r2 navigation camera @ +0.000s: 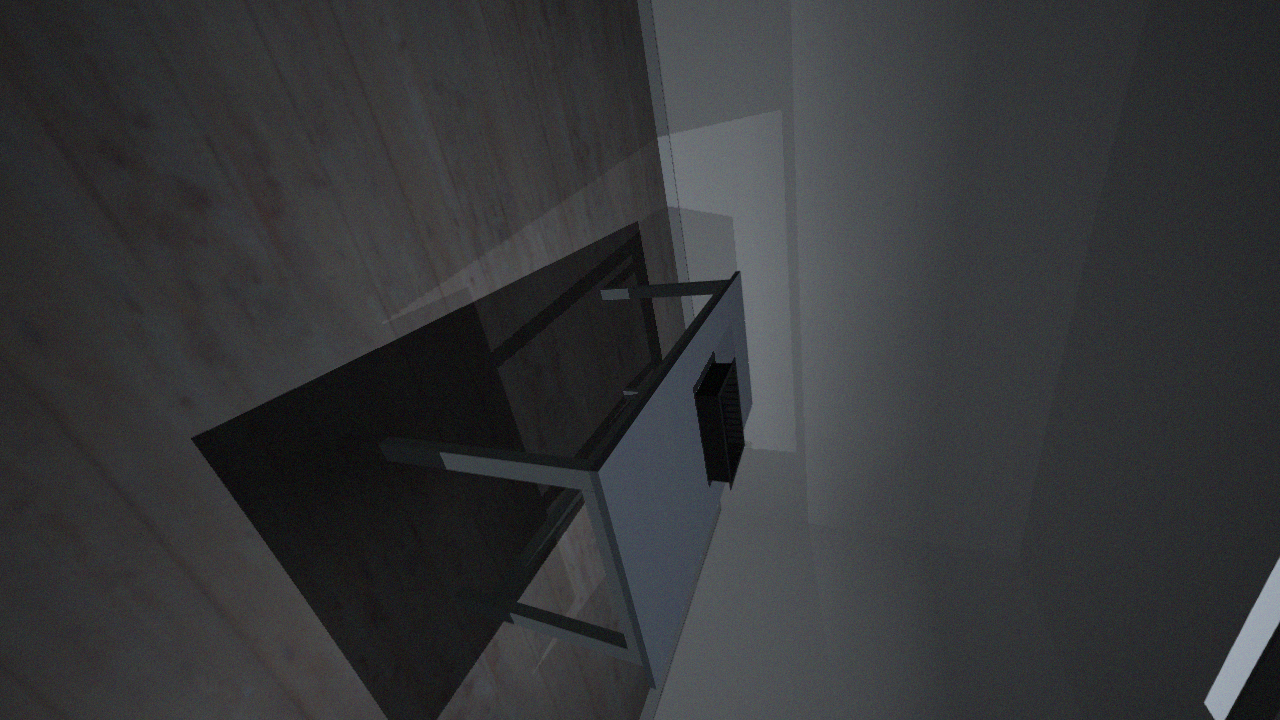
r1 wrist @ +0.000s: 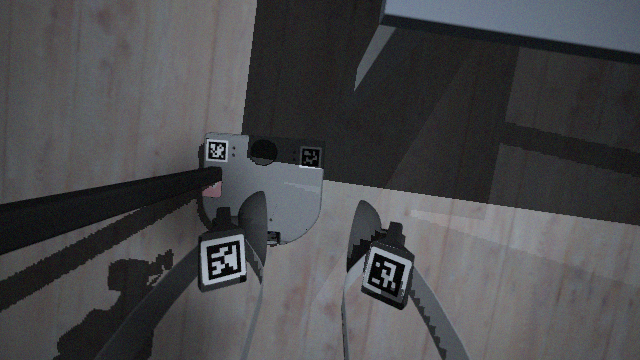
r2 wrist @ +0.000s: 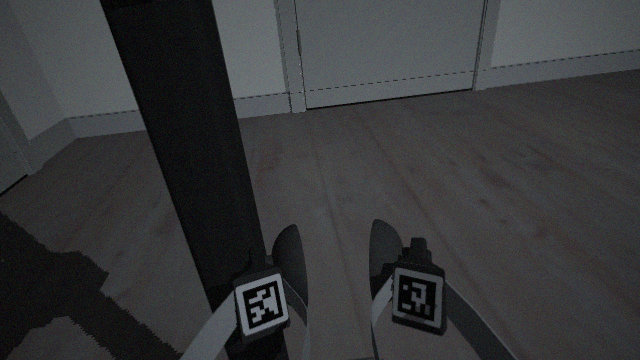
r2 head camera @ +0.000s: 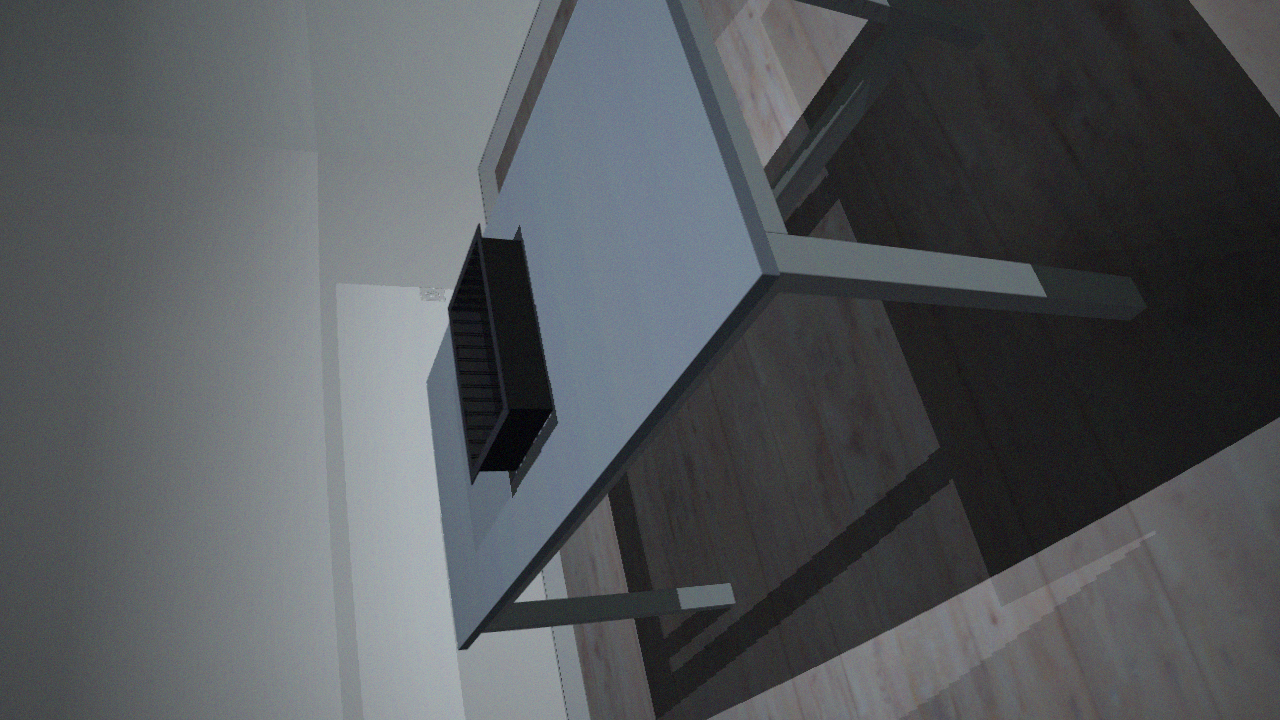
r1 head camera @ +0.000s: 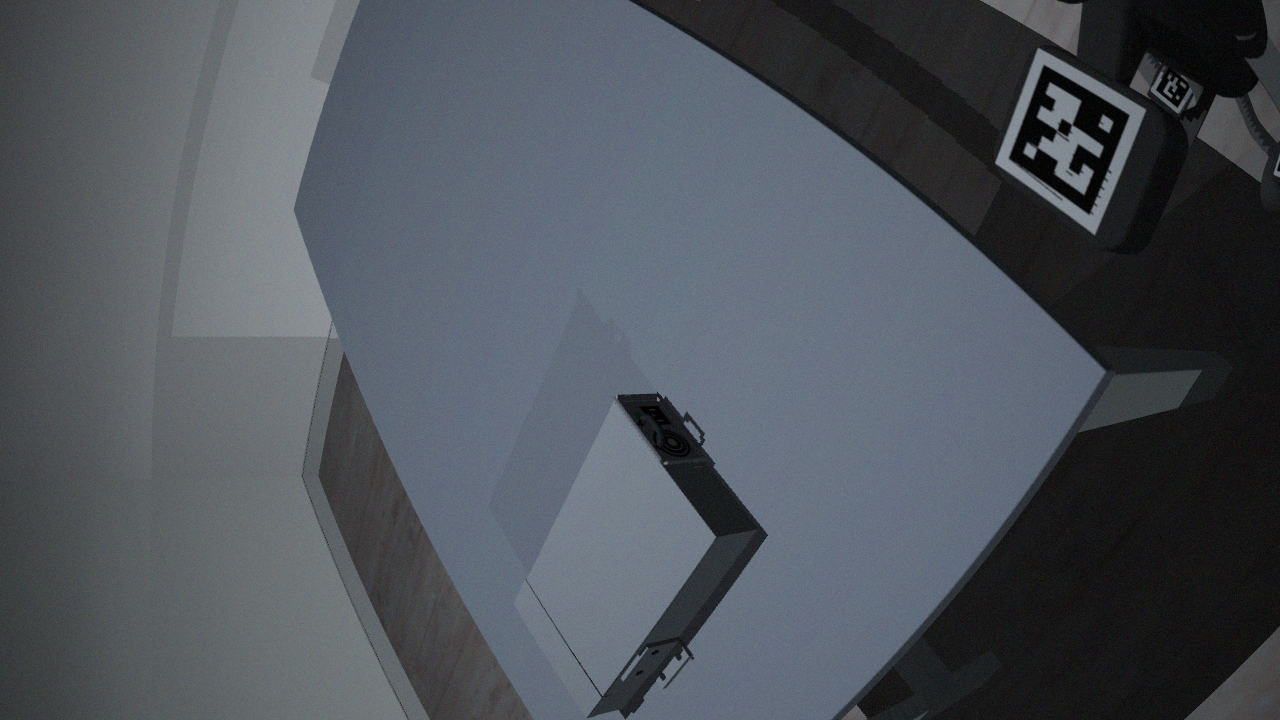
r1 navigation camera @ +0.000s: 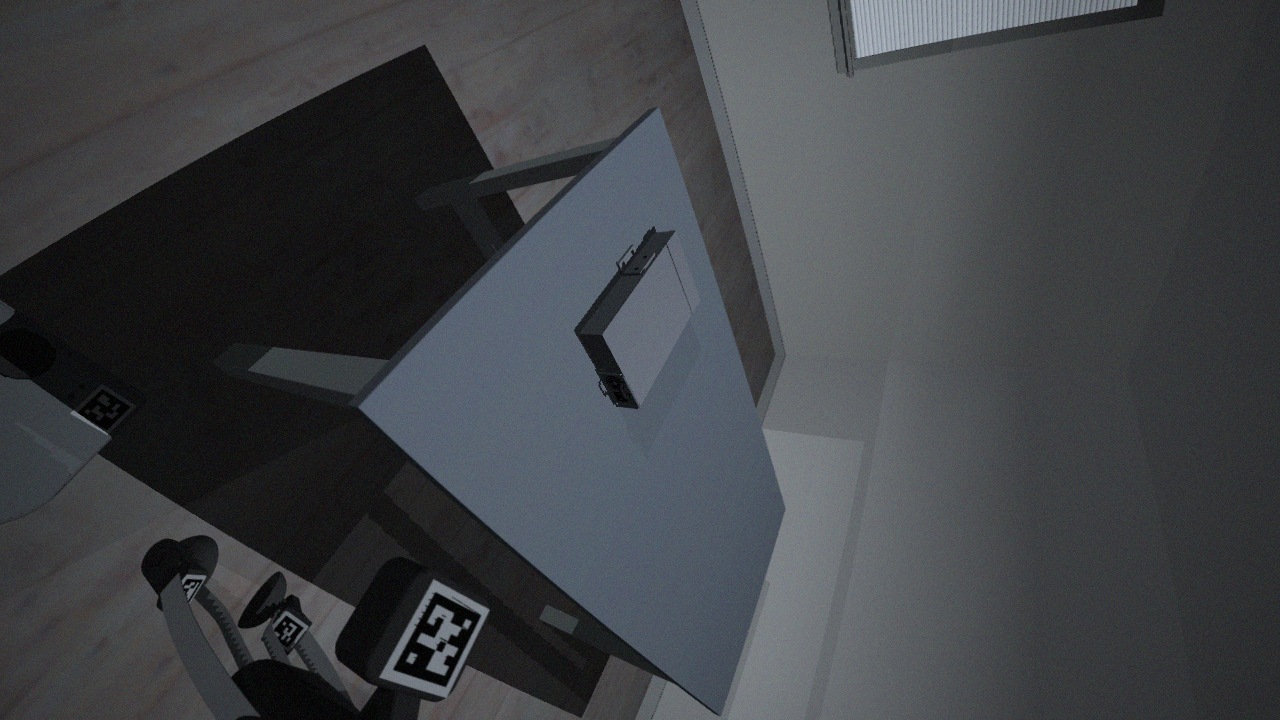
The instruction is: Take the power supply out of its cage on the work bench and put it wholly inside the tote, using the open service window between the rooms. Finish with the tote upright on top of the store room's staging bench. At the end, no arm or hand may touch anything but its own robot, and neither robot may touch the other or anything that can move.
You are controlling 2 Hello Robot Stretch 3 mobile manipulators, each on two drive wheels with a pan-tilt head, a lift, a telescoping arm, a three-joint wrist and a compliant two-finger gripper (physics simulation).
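Note:
The power supply shows its dark end face with fan and handle at the open end of the cage, a grey box on the work bench. The rest of it is hidden inside. r1's gripper is open and empty, off the bench's side above the floor, apart from the cage. The black tote stands upright on the staging bench. r2's gripper is open and empty above the floor, away from the tote.
r1's base stands on the floor near the work bench's corner. A framed opening or window with a pale ribbed surface shows in a wall. In the r2 wrist view a black column stands left of the fingers and a door beyond.

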